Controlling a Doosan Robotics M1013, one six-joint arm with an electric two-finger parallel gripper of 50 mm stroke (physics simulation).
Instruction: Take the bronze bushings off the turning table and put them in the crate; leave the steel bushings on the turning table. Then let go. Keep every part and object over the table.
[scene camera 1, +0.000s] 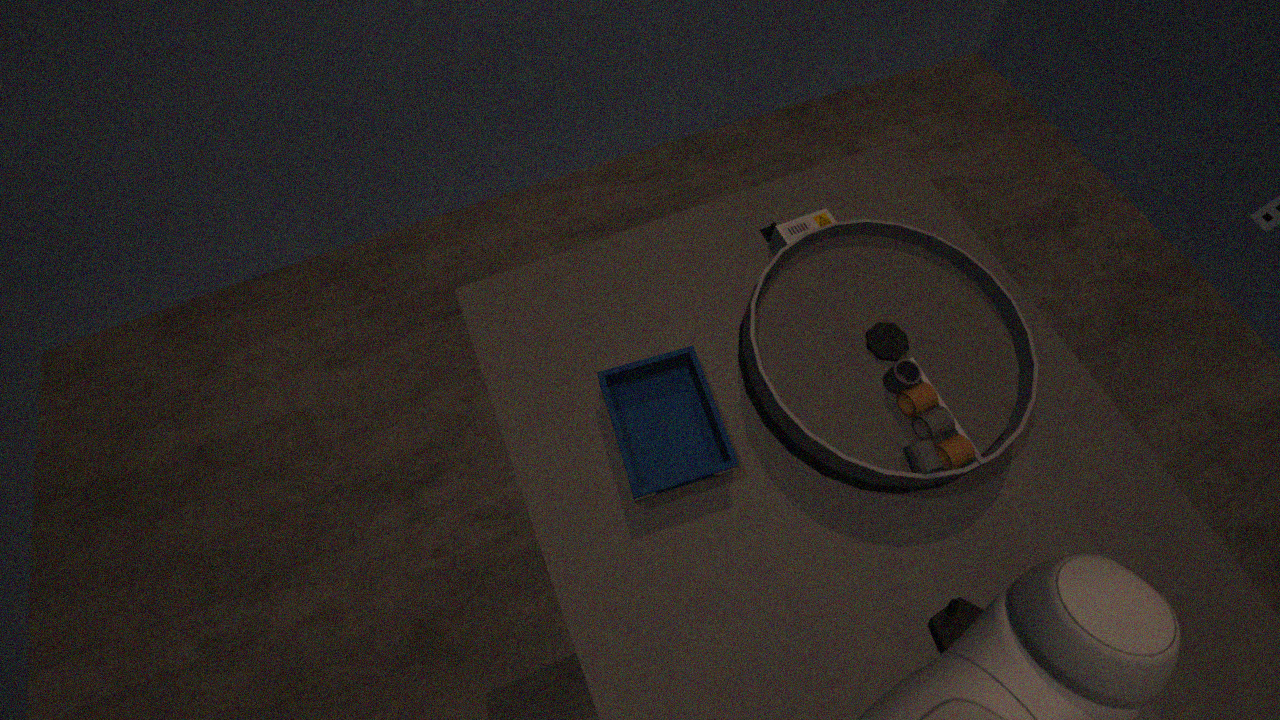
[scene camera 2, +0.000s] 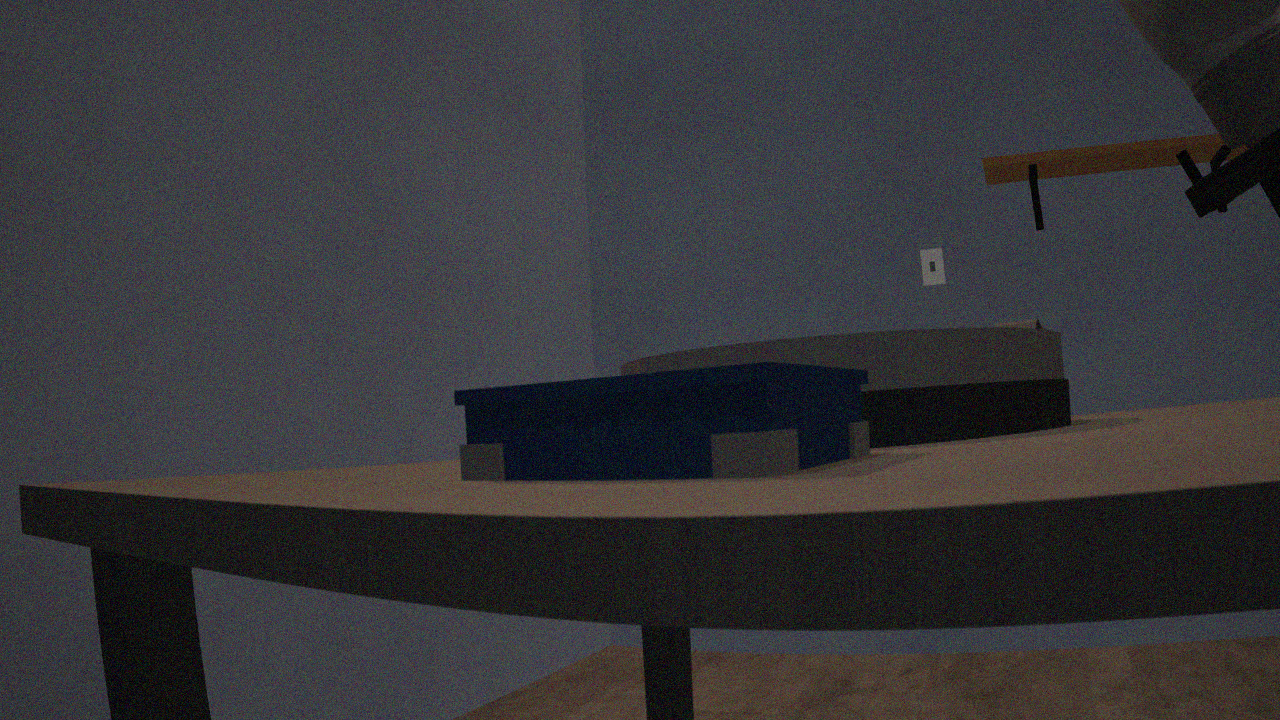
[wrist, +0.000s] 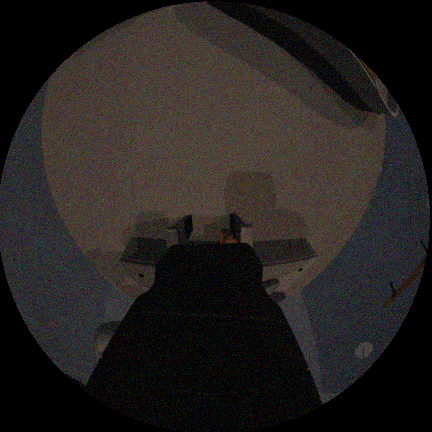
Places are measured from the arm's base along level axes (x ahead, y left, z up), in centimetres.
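Pixels of known places: gripper, between the fingertips: (wrist: 210, 221).
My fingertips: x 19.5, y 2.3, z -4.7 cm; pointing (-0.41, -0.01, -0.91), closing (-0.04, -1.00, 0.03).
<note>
For each thing: its top centre in the pictures, then the offset to it from my fingertips. "spot": a spot on its surface instead. Level surfaces: height alone.
- upright steel bushing, centre of its top: (scene camera 1: 907, 371) dx +36.9, dy -20.2, dz +8.3 cm
- blue crate, centre of its top: (scene camera 2: 668, 380) (scene camera 1: 665, 416) dx +50.0, dy +11.1, dz +4.2 cm
- dark round knob, a spot on its surface: (scene camera 1: 887, 341) spot: dx +42.4, dy -23.1, dz +5.4 cm
- white box with a warning label, a spot on its surface: (scene camera 1: 805, 223) spot: dx +66.2, dy -26.7, dz +5.1 cm
- table, height of its surface: dz -0.7 cm
The turning table (scene camera 1: 810, 447) (scene camera 2: 966, 358) (wrist: 300, 50) holds an upright steel bushing (scene camera 1: 906, 371), a bronze bushing (scene camera 1: 917, 399), a steel bushing (scene camera 1: 935, 420), a bronze bushing (scene camera 1: 955, 450) and a steel bushing (scene camera 1: 925, 455), grouped along a pale bar. The blue crate (scene camera 1: 713, 407) (scene camera 2: 626, 420) shows an empty floor. Another bronze bushing (wrist: 228, 236) shows near the right finger in the wrist view, partly hidden by the gripper body; its exact height relative to the fingers is unclear. My gripper (wrist: 210, 221) is open and holds nothing, low over the table in front of the turning table.
A dark round knob (scene camera 1: 887, 341) sits at the turning table's centre. A white box with a warning label (scene camera 1: 805, 223) stands behind its rim. The arm (scene camera 1: 1092, 617) covers the near right part of the table (scene camera 1: 537, 331). A wooden shelf (scene camera 2: 1100, 159) is on the wall.
</note>
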